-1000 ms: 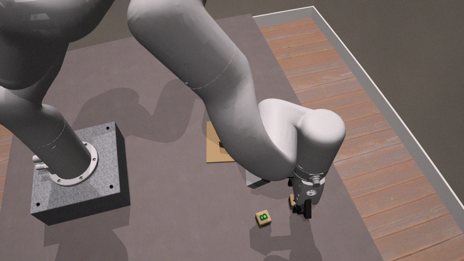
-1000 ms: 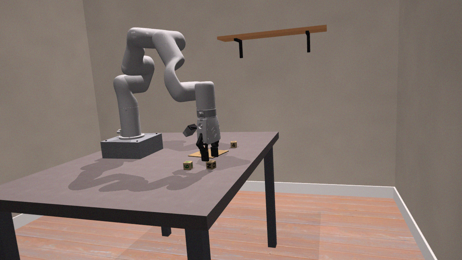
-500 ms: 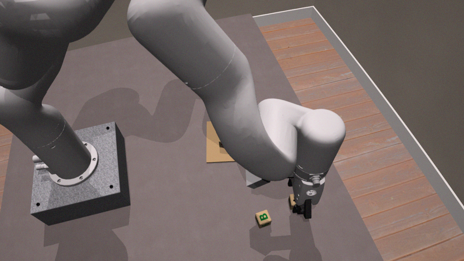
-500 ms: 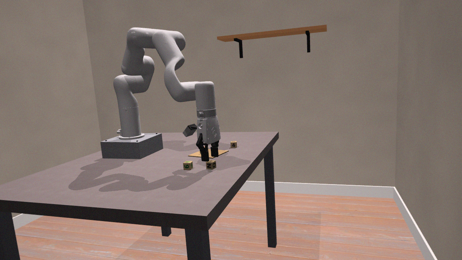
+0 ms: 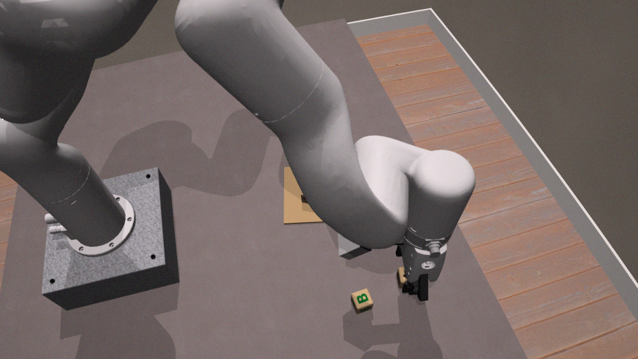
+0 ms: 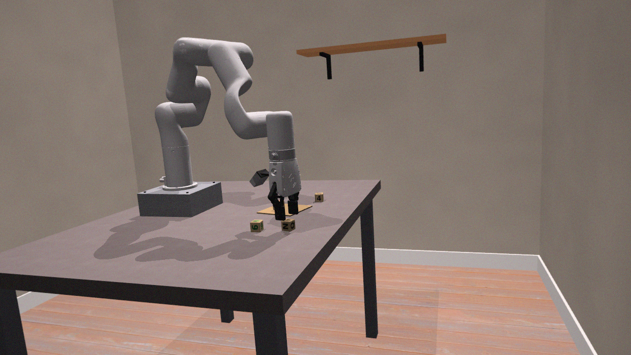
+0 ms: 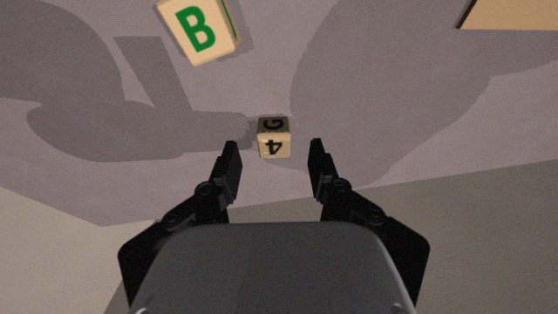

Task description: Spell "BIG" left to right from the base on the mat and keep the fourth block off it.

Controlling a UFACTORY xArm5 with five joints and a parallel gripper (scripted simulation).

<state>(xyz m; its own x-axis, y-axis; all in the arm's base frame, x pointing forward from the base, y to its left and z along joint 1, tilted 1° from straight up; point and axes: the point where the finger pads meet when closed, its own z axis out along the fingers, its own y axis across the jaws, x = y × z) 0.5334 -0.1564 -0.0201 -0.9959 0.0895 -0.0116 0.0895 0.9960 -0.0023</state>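
Right now the G block is 4 cm below my hand. Round my hand: tan mat 13 cm behind, 22 cm to the left, 5 cm below; then B block 9 cm behind, 3 cm to the right, 4 cm below.
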